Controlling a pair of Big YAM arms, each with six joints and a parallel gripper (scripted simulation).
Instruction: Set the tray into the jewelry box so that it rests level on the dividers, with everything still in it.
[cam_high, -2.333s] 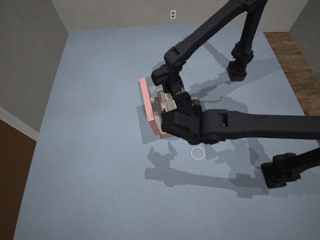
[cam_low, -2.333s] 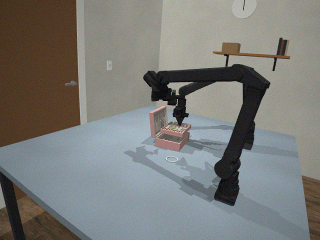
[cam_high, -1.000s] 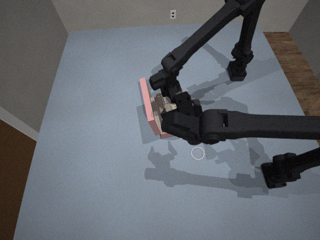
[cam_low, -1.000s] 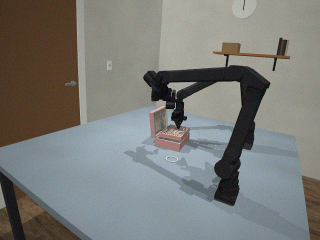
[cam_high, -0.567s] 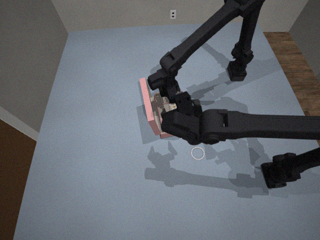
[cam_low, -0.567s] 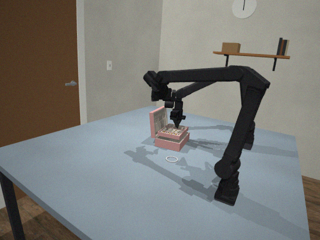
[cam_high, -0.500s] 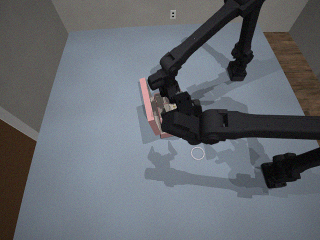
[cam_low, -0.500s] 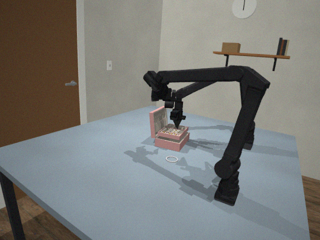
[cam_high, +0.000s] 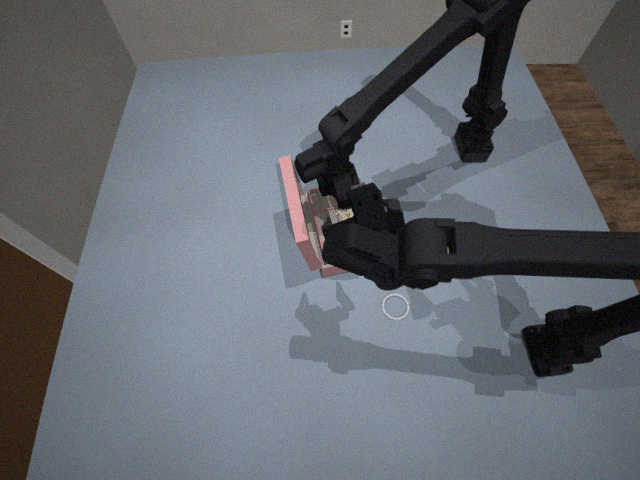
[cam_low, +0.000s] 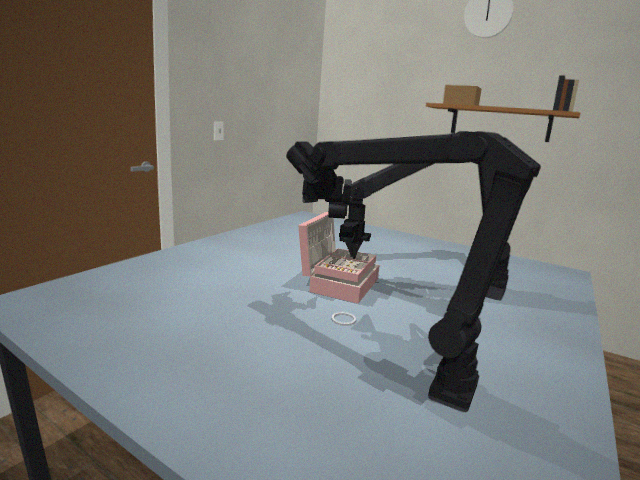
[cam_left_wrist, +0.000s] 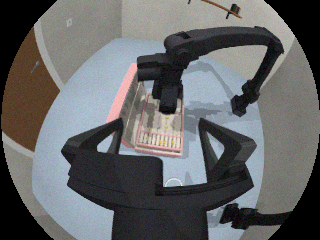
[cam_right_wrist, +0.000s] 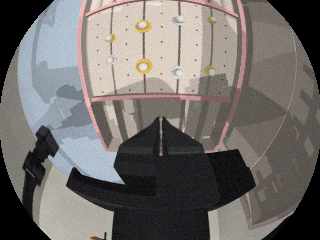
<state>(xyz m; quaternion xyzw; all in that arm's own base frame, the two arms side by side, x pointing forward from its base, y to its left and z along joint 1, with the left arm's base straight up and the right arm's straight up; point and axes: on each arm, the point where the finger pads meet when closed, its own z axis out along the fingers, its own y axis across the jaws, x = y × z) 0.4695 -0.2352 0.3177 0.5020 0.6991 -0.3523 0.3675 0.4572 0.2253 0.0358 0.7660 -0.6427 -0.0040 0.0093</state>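
Now: the pink tray 10 mm behind my right hand and 70 mm to the left of it. Also, from my right hand: pink jewelry box: 10 mm ahead, 70 mm to the left, 30 mm above.
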